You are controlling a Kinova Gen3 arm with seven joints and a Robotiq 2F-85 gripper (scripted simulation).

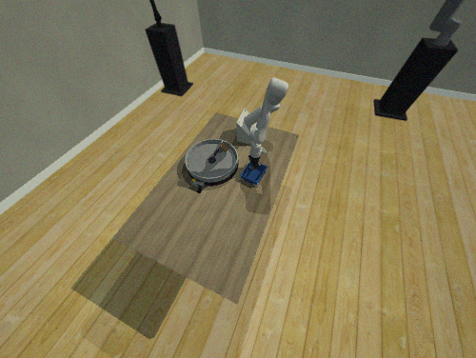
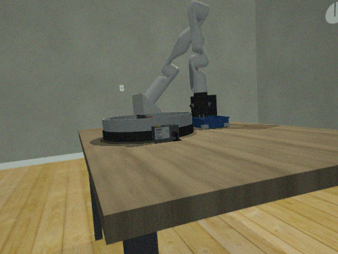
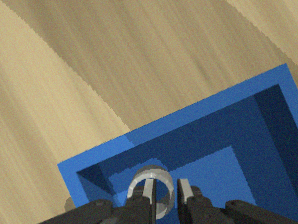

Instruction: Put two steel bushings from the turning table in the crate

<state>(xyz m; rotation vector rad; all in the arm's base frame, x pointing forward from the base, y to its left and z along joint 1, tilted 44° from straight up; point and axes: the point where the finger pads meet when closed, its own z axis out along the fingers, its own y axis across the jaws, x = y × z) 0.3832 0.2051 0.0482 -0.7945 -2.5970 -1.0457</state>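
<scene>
Right now my hand is 50 mm short of the blue crate, 10 mm to the right of it and 20 mm above it. Round my hand: grey turning table 80 mm ahead, 340 mm to the right.
</scene>
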